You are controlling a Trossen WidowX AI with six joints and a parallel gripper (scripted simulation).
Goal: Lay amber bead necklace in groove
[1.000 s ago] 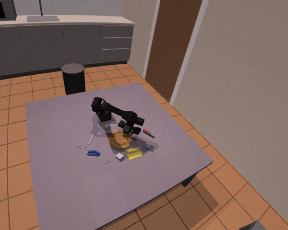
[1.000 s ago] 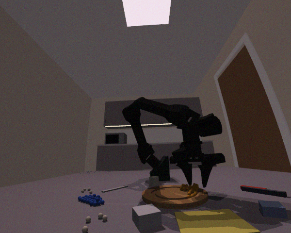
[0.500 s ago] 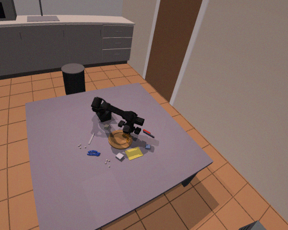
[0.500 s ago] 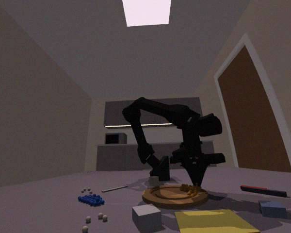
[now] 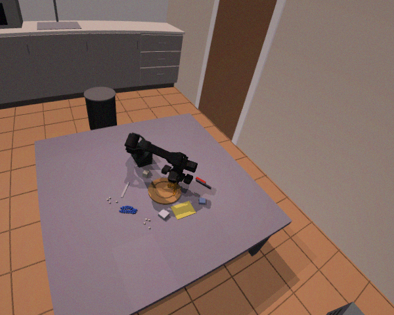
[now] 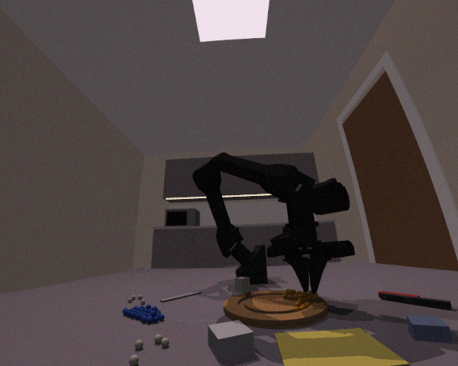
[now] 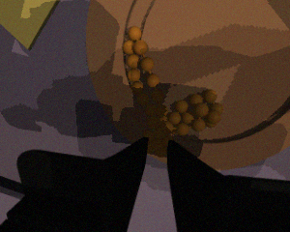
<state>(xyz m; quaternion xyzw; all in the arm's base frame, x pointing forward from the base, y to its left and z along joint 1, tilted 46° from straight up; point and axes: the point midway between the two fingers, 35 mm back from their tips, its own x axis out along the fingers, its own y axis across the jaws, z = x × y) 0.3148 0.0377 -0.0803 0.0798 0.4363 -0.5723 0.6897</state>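
Now: the round wooden bead board 80 mm to the right of my gripper tip and 10 mm below it. The rest, counted from my gripper tip: blue block 180 mm ahead, 70 mm to the left, 10 mm below; red-and-black tool 170 mm to the left, 60 mm ahead, 20 mm below; yellow pad 170 mm ahead, 60 mm to the right, 20 mm below.
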